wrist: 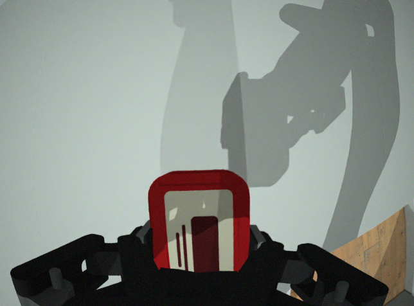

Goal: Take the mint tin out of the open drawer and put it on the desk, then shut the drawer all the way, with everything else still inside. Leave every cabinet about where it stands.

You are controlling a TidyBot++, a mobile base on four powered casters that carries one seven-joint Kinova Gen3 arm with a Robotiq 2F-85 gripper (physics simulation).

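The mint tin (200, 206), a red case with rounded corners, a cream face and dark red marks, stands upright in the wrist view at the lower middle. My gripper (201, 236) is shut on it, with one finger at each side. The lower end of the tin is hidden behind the black gripper parts. The drawer does not show in this view, and I cannot make out the desk for certain.
A large pale surface (100, 125) fills most of the view behind the tin; I cannot tell whether it is wall or desk top. Shadows of the arm and gripper fall across its middle and right. Wooden floor boards (387, 245) show at the lower right.
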